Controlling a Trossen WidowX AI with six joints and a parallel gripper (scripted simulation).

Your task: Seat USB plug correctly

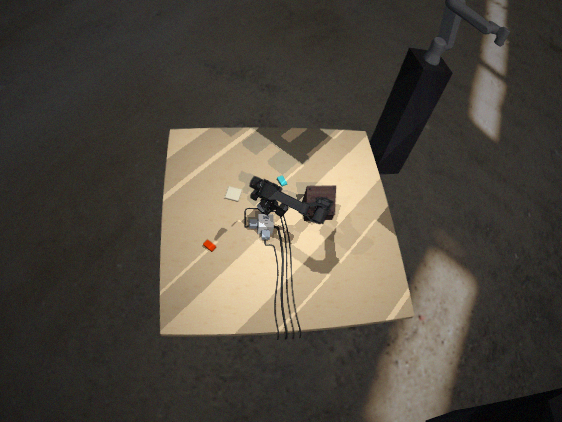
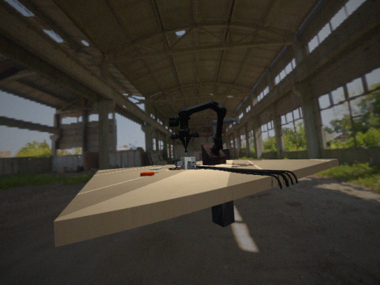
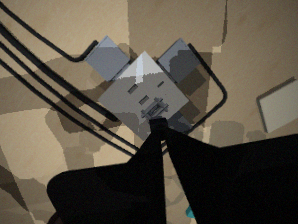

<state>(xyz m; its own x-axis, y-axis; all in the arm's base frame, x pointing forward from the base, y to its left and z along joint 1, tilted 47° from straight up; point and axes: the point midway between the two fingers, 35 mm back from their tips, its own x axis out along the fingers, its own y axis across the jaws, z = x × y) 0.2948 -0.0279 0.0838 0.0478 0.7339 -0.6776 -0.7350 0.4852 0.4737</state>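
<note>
Right now my gripper tip is 20 mm above the black USB plug. Round my gripper tip: cyan block (140 mm behind, 270 mm to the right, 130 mm below); then orange block (300 mm ahead, 100 mm to the left, 130 mm below); then cream block (150 mm ahead, 210 mm to the right, 130 mm below).
</note>
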